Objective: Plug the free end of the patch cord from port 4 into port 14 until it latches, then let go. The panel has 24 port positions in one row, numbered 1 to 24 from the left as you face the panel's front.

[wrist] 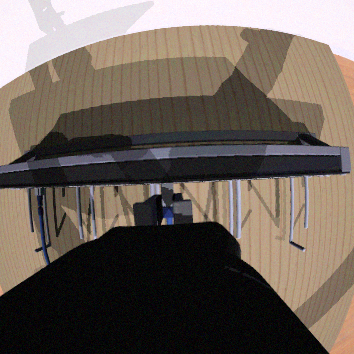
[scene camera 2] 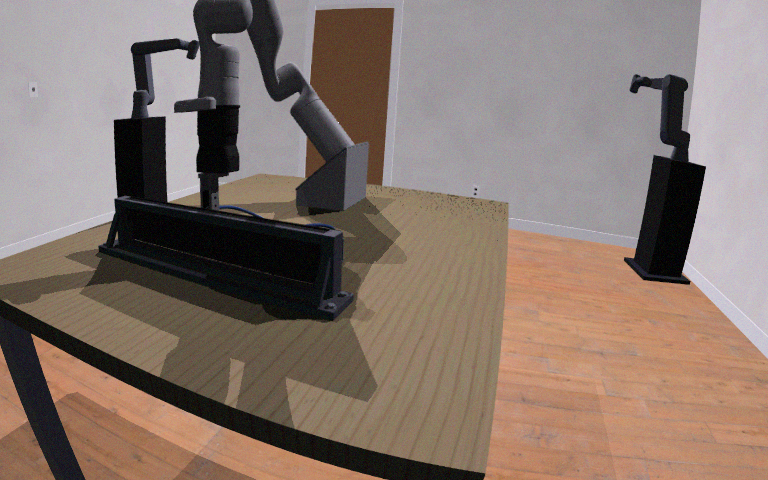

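The dark panel stands across the table, its back toward scene camera 2. The blue patch cord runs along its robot side; one end goes in at the panel's left part in the wrist view. My gripper points down behind the panel's top edge and is shut on the cord's free plug. The plug's grey tip reaches the panel's lower edge near the middle of the wrist view. The port openings and numbers are hidden, so I cannot tell which port it faces or whether it is inserted.
Several thin pale rods stick out from the panel's robot side, left and right of the gripper. The panel's bolted foot rests on the wooden table. The arm's wedge base stands behind.
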